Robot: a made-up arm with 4 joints.
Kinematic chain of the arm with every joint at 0, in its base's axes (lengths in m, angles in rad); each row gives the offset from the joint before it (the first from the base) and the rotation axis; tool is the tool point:
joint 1: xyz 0 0 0.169 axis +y
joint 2: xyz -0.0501 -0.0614 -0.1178 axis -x
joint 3: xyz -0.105 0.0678 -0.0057 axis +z
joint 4: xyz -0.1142 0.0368 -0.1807 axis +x
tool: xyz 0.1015 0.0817 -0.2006
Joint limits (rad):
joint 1: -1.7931..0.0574
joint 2: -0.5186..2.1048
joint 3: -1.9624..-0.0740
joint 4: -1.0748..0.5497
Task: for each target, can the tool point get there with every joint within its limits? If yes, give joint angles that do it. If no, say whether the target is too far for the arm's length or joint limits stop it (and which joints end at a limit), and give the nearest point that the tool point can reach.
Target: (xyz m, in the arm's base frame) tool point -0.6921 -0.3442 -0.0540
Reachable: no: too far | nearest point -0.2724 -0.3818 -0.0974 | short by 0.424 m
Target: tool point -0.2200 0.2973 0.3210
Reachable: no: joint limits stop it (at a limit: joint 1, joint 2, joint 3, joint 4) | nearest point -0.1664 0.3373 -0.0745 | short by 0.401 m
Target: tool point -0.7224 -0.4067 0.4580
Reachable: no: too far | nearest point -0.2485 -0.3831 0.2164 | short by 0.532 m
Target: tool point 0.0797 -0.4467 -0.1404
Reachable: yes | joints -0.6934 1.4635 -0.4967 -0.2674
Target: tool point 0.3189 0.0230 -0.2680
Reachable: yes | joints -1.0168 -0.0352 -1.3713 -0.7850
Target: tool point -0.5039 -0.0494 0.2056
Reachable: no: joint limits stop it (at a limit: joint 2, joint 4) | nearest point -0.2395 -0.3668 0.1864 | short by 0.414 m
